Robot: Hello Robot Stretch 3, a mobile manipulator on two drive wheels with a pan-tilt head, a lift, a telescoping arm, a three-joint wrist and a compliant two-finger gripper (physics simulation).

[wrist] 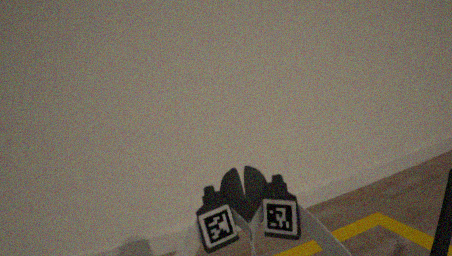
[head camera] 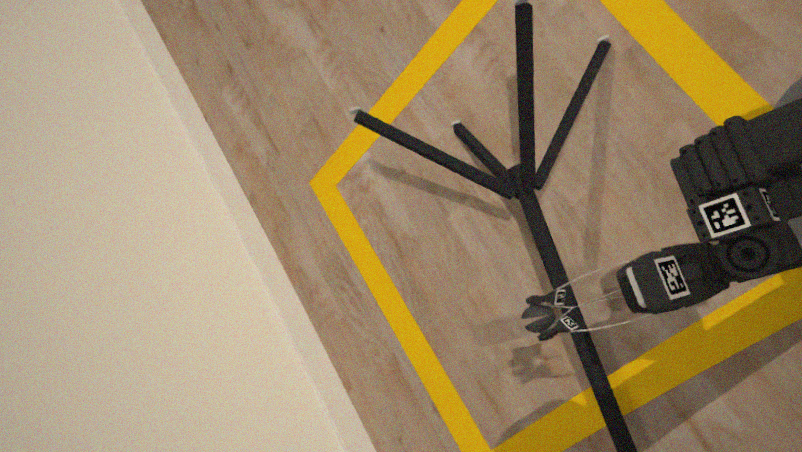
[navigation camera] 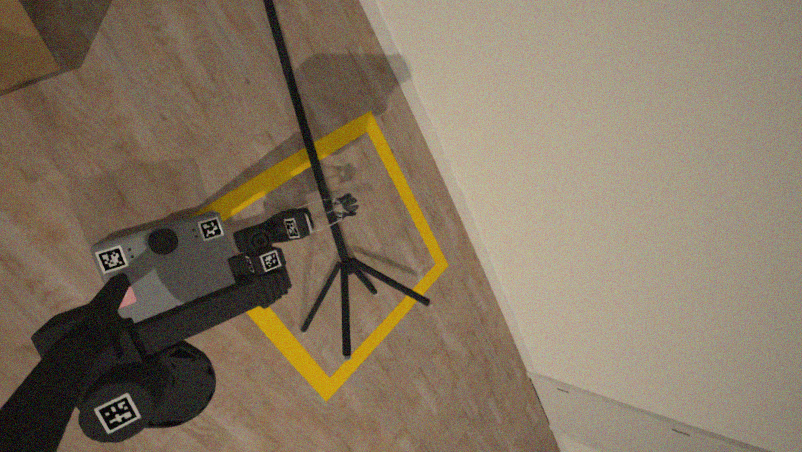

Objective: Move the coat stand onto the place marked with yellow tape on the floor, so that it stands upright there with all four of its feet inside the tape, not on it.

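Pixels of known places: gripper, fingertip midpoint: (wrist: 243,186) (head camera: 525,322) (navigation camera: 356,202); robot's base, link origin: (navigation camera: 163,240).
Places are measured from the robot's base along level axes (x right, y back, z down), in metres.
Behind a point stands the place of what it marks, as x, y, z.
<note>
The black coat stand (head camera: 543,235) @[0.519, 0.168, -0.190] (navigation camera: 297,106) @[0.522, -0.328, -0.158] is tipped over, not upright. Its pole runs across the yellow tape outline (head camera: 373,269) @[1.094, 0.280, -0.001] (navigation camera: 407,193) @[1.059, 0.119, -0.001] (wrist: 376,221) @[1.165, 0.548, -0.001] and out of view; its far end is hidden. Its splayed legs are over the marked area. One raised leg (wrist: 442,220) @[0.646, 0.391, -0.320] reaches past the tape on the wall side, its shadow apart from its foot. My gripper (head camera: 539,318) @[0.421, 0.021, -0.555] (navigation camera: 348,205) @[0.421, 0.021, -0.555] (wrist: 243,186) @[0.421, 0.021, -0.555] is shut with nothing between its fingertips. It is above the floor inside the outline, and its thin finger strips cross over the pole.
A pale wall (head camera: 140,252) @[1.472, 0.479, -0.410] (navigation camera: 617,168) @[1.372, 0.158, -0.878] (wrist: 200,75) @[1.298, -0.086, -0.735] runs close along one side of the tape. My grey base (navigation camera: 179,263) @[0.018, 0.071, -0.160] stands at the opposite side, over part of the tape. A brown object (navigation camera: 25,44) @[-0.129, -0.499, -0.305] is at the navigation view's upper left.
</note>
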